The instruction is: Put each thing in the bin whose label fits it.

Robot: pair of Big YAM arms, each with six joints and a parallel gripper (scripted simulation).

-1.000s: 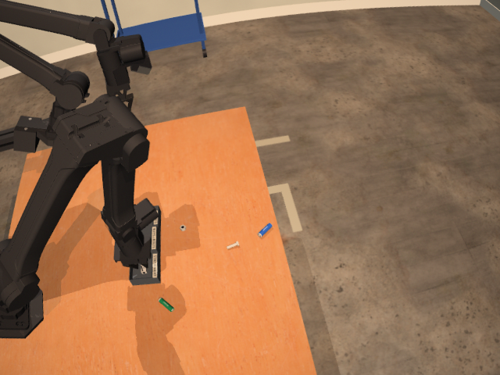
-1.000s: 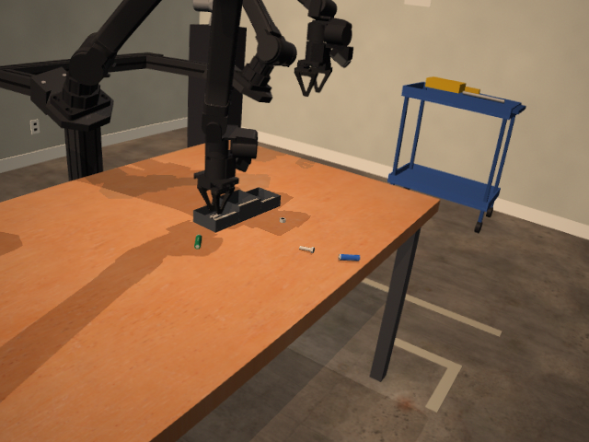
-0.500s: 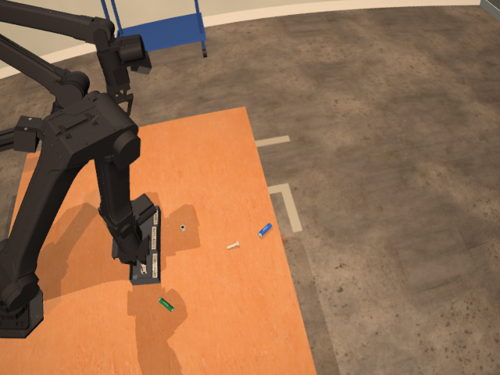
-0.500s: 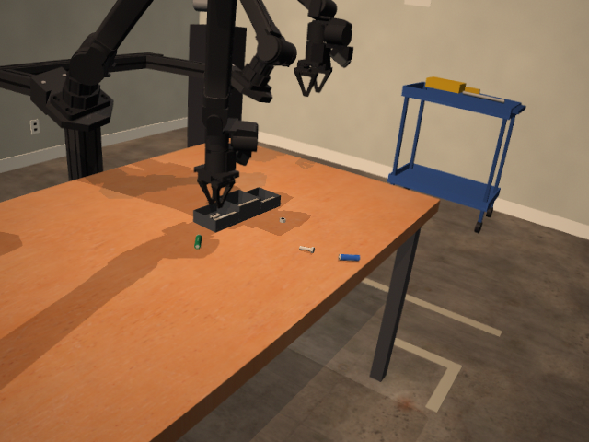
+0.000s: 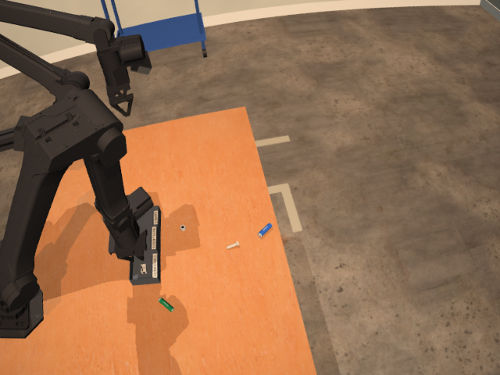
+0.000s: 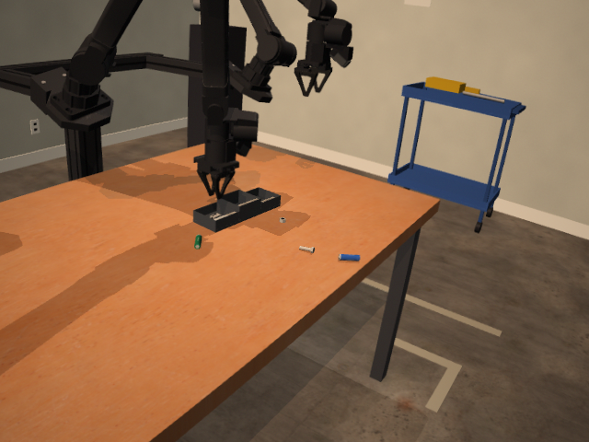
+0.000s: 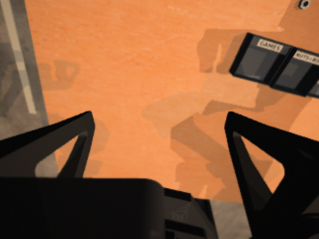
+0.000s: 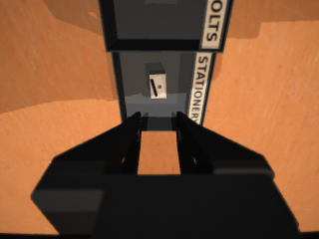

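Now: the nut 110 mm ahead of my right hand, 140 mm to the left of it and 70 mm below it. From my right hand the other things lie so: pencil sharpener (60 mm below); then bolt (260 mm ahead, 70 mm to the left, 70 mm below); then green battery (70 mm ahead, 110 mm to the right, 70 mm below).
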